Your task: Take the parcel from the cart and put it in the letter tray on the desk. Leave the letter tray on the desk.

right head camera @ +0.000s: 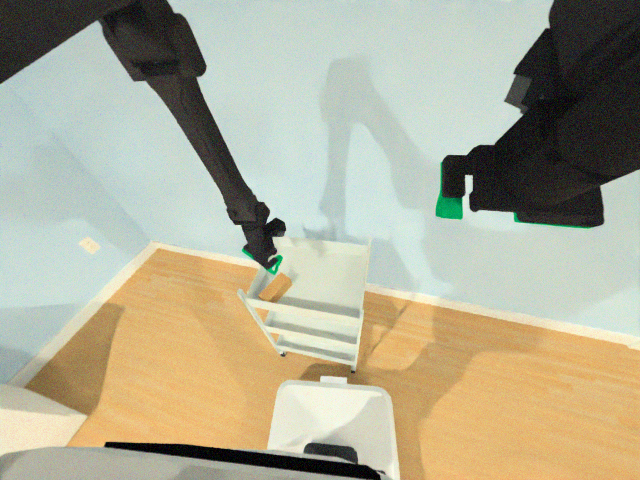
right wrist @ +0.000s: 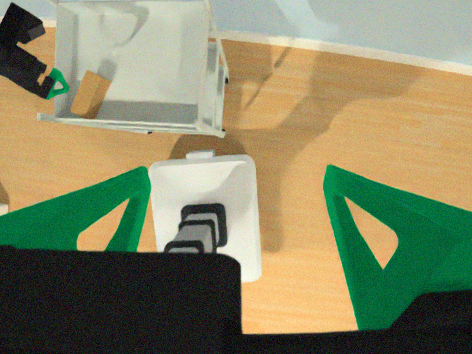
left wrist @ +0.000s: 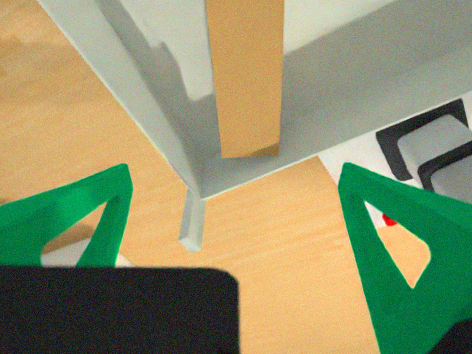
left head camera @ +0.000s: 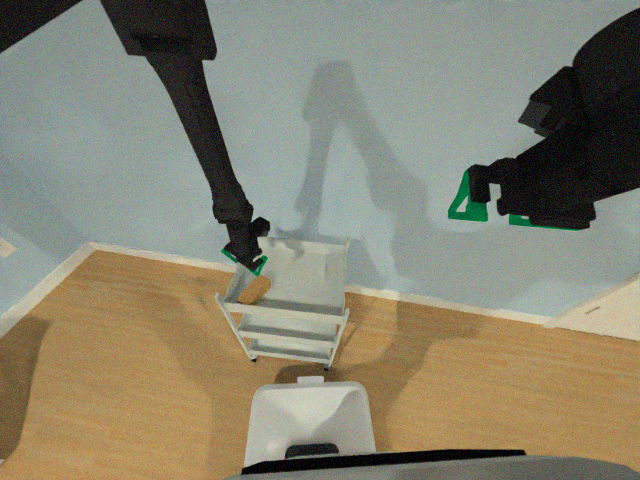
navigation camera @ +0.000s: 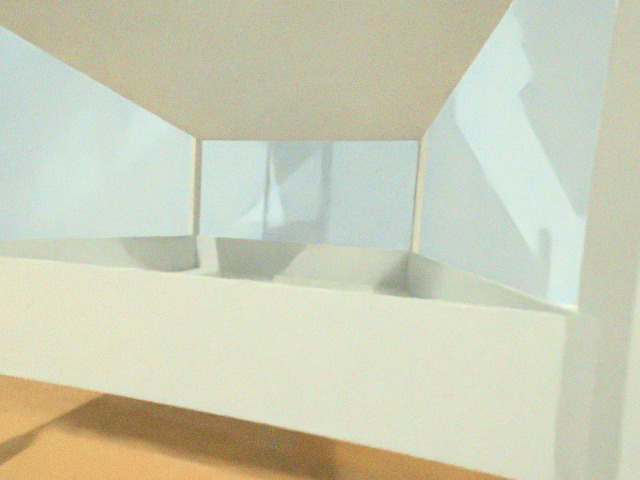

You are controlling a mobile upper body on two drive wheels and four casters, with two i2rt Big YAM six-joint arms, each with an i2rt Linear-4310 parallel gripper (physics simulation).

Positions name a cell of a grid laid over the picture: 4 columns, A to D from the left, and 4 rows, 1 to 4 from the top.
I see my left gripper (left head camera: B3), my right gripper (right head camera: C2), a brown cardboard parcel (left wrist: C1) and a white three-shelf cart (navigation camera: C3).
The brown cardboard parcel is seen too in the right wrist view (right wrist: A2). My left gripper is seen too in the left wrist view (left wrist: B2). My right gripper is seen too in the right wrist view (right wrist: C2) and in the left head camera view (left head camera: C2). The navigation camera view does not show the brown cardboard parcel: it is out of frame.
